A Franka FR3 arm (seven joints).
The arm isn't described. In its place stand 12 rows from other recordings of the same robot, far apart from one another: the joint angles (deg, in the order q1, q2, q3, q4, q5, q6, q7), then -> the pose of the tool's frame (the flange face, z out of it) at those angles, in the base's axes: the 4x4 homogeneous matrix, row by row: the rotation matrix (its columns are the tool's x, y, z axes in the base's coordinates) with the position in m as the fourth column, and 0 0 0 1 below.
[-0.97, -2.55, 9.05, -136.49, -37.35, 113.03, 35.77] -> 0.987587, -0.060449, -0.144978, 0.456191; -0.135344, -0.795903, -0.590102, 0.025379; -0.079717, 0.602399, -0.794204, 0.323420; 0, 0, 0, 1
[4.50, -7.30, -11.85, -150.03, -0.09, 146.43, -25.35] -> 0.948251, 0.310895, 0.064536, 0.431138; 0.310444, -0.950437, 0.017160, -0.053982; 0.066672, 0.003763, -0.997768, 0.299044; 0, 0, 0, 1
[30.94, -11.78, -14.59, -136.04, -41.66, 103.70, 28.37] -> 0.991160, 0.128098, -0.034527, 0.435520; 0.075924, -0.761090, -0.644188, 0.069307; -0.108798, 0.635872, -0.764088, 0.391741; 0, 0, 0, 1
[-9.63, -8.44, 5.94, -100.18, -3.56, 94.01, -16.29] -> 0.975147, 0.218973, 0.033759, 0.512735; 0.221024, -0.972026, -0.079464, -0.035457; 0.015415, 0.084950, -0.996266, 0.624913; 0, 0, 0, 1
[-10.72, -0.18, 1.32, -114.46, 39.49, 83.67, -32.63] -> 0.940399, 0.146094, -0.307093, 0.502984; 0.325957, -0.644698, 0.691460, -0.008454; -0.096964, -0.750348, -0.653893, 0.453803; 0, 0, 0, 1
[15.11, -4.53, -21.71, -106.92, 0.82, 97.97, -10.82] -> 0.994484, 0.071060, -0.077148, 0.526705; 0.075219, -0.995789, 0.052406, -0.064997; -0.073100, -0.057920, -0.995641, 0.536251; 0, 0, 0, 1
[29.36, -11.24, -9.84, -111.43, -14.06, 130.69, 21.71] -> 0.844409, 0.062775, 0.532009, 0.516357; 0.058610, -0.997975, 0.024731, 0.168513; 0.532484, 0.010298, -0.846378, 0.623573; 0, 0, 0, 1
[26.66, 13.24, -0.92, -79.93, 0.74, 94.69, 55.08] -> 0.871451, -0.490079, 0.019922, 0.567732; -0.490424, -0.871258, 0.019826, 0.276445; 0.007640, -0.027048, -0.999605, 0.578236; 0, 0, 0, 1
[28.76, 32.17, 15.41, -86.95, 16.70, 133.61, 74.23] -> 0.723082, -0.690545, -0.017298, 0.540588; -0.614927, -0.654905, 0.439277, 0.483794; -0.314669, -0.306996, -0.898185, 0.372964; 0, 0, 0, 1
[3.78, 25.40, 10.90, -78.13, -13.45, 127.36, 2.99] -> 0.870488, 0.239324, 0.430086, 0.710143; 0.270059, -0.962783, -0.010850, 0.149521; 0.411483, 0.125594, -0.902723, 0.515847; 0, 0, 0, 1
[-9.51, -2.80, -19.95, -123.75, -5.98, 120.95, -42.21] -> 0.961002, 0.274161, -0.036197, 0.455970; 0.271596, -0.960341, -0.063090, -0.264507; -0.052059, 0.050798, -0.997351, 0.417500; 0, 0, 0, 1
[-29.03, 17.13, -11.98, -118.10, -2.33, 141.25, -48.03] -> 0.986293, 0.162483, 0.028744, 0.455021; 0.164908, -0.976634, -0.137810, -0.390878; 0.005681, 0.140661, -0.990042, 0.302722; 0, 0, 0, 1
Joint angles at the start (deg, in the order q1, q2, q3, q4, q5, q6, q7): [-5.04, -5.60, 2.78, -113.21, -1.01, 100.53, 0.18]
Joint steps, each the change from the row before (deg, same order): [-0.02, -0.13, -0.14, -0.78, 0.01, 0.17, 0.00]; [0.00, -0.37, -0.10, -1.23, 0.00, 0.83, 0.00]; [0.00, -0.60, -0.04, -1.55, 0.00, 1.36, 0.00]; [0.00, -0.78, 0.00, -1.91, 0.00, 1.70, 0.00]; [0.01, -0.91, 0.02, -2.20, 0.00, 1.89, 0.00]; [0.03, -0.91, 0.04, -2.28, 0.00, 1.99, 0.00]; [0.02, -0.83, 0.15, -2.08, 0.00, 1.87, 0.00]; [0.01, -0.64, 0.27, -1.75, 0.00, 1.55, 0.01]
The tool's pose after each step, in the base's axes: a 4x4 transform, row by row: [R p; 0 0 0 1], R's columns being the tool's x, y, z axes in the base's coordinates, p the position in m. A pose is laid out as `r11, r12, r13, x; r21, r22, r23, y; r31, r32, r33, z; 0, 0, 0, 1`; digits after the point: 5 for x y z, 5 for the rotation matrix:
0.99038, -0.04009, -0.13242, 0.51373; -0.04259, -0.99896, -0.01610, -0.02263; -0.13164, 0.02158, -0.99106, 0.49600; 0, 0, 0, 1
0.99025, -0.04161, -0.13297, 0.51087; -0.04411, -0.99890, -0.01590, -0.02339; -0.13216, 0.02161, -0.99099, 0.49043; 0, 0, 0, 1
0.99115, -0.04208, -0.12591, 0.50747; -0.04449, -0.99887, -0.01642, -0.02355; -0.12508, 0.02187, -0.99191, 0.48498; 0, 0, 0, 1
0.99236, -0.04184, -0.11608, 0.50309; -0.04414, -0.99888, -0.01732, -0.02327; -0.11522, 0.02231, -0.99309, 0.47864; 0, 0, 0, 1
0.99355, -0.04105, -0.10571, 0.49768; -0.04323, -0.99890, -0.01842, -0.02269; -0.10484, 0.02287, -0.99423, 0.47131; 0, 0, 0, 1
0.99469, -0.03956, -0.09498, 0.49201; -0.04161, -0.99894, -0.01962, -0.02177; -0.09410, 0.02347, -0.99529, 0.46344; 0, 0, 0, 1
0.99578, -0.03641, -0.08422, 0.48677; -0.03832, -0.99904, -0.02124, -0.02002; -0.08337, 0.02438, -0.99622, 0.45631; 0, 0, 0, 1
0.99656, -0.03157, -0.07657, 0.48233; -0.03343, -0.99917, -0.02314, -0.01740; -0.07577, 0.02562, -0.99680, 0.44976; 0, 0, 0, 1

